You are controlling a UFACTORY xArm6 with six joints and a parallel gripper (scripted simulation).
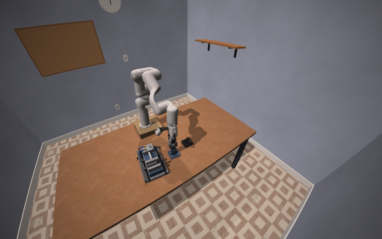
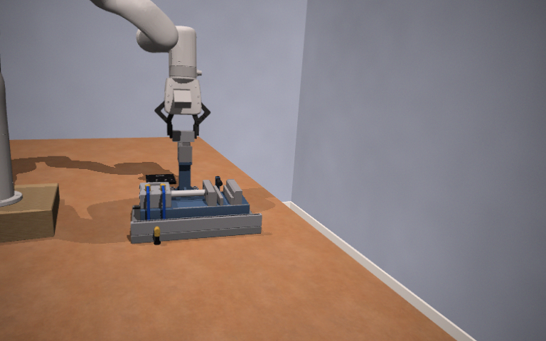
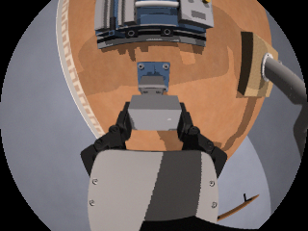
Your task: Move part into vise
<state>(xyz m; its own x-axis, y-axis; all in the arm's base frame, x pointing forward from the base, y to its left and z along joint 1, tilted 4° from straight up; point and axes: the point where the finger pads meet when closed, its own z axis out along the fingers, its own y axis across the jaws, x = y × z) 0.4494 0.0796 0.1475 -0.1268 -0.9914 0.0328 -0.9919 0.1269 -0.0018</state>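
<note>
Right now the part is 2 cm below my hand. Also, from my hand: white cylinder rod 3 cm behind, 19 cm to the right, 12 cm below; then post 14 cm below; then black work stop 6 cm ahead, 16 cm to the right, 11 cm below.
</note>
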